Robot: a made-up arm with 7 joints.
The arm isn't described. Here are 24 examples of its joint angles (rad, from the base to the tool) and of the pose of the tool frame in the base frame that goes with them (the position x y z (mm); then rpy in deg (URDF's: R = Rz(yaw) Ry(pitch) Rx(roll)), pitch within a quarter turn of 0, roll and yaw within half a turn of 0).
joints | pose
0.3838 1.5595 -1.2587 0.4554 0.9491 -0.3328 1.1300 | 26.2 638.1 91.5 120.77 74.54 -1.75
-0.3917 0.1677 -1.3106 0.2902 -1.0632 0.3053 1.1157 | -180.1 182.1 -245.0 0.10 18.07 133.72
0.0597 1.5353 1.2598 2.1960 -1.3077 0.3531 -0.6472 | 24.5 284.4 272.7 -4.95 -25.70 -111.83
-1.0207 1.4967 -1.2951 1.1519 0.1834 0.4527 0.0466 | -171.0 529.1 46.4 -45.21 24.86 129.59
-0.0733 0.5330 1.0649 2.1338 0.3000 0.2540 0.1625 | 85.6 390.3 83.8 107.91 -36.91 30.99
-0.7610 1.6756 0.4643 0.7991 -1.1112 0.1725 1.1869 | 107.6 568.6 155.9 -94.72 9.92 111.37
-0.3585 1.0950 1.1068 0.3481 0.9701 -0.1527 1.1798 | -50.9 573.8 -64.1 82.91 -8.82 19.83
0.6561 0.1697 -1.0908 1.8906 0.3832 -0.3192 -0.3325 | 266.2 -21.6 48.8 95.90 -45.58 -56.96
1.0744 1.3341 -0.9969 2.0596 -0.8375 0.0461 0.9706 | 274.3 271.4 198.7 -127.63 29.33 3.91
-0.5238 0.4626 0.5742 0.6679 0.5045 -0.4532 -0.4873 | -172.7 379.0 -199.2 122.15 11.27 85.60
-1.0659 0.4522 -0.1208 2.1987 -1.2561 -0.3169 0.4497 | -48.6 147.9 -30.7 153.10 46.80 -54.67
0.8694 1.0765 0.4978 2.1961 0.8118 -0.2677 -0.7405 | 165.8 360.8 325.3 -44.51 -59.39 141.49
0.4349 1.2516 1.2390 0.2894 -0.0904 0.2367 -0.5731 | 47.2 561.2 42.1 96.14 12.30 117.39
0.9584 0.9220 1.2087 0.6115 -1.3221 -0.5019 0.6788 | 210.8 568.4 153.5 141.63 0.42 33.58
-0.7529 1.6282 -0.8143 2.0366 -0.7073 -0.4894 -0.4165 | -19.0 312.7 -28.8 126.11 29.54 -90.31
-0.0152 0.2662 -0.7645 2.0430 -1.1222 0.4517 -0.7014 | 98.4 86.6 3.1 151.47 -44.52 -4.55
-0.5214 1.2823 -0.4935 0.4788 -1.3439 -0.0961 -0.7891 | -29.8 522.5 -26.2 -101.79 54.86 18.22
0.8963 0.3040 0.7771 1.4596 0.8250 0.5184 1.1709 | 347.8 314.9 151.7 106.05 -63.05 -63.97
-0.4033 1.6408 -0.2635 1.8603 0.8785 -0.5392 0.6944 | 163.9 388.3 2.7 102.82 23.53 -74.81
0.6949 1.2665 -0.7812 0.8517 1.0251 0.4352 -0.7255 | 164.8 532.8 55.2 132.16 9.12 76.67
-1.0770 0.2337 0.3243 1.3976 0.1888 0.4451 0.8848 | -247.5 250.0 -130.6 -2.99 57.84 -83.90
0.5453 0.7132 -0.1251 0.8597 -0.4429 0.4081 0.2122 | 274.3 404.2 -13.8 155.77 25.79 37.38
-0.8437 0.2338 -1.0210 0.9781 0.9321 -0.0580 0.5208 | -342.0 93.5 -157.2 -16.45 26.08 -94.45
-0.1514 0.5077 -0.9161 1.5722 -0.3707 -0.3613 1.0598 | 70.7 93.5 -185.1 95.05 30.08 -125.07
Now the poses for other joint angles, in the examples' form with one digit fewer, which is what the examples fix.
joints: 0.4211 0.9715 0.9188 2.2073 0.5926 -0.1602 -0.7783
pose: 119 393 241 -15.5 -53.7 136.6
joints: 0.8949 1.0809 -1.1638 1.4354 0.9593 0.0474 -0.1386
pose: 320 375 21 111.4 13.4 -9.9
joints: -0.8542 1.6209 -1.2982 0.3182 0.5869 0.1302 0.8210
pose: -58 633 198 -85.2 3.4 145.1
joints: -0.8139 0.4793 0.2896 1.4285 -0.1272 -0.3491 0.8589
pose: -68 329 -163 90.1 49.0 -52.6
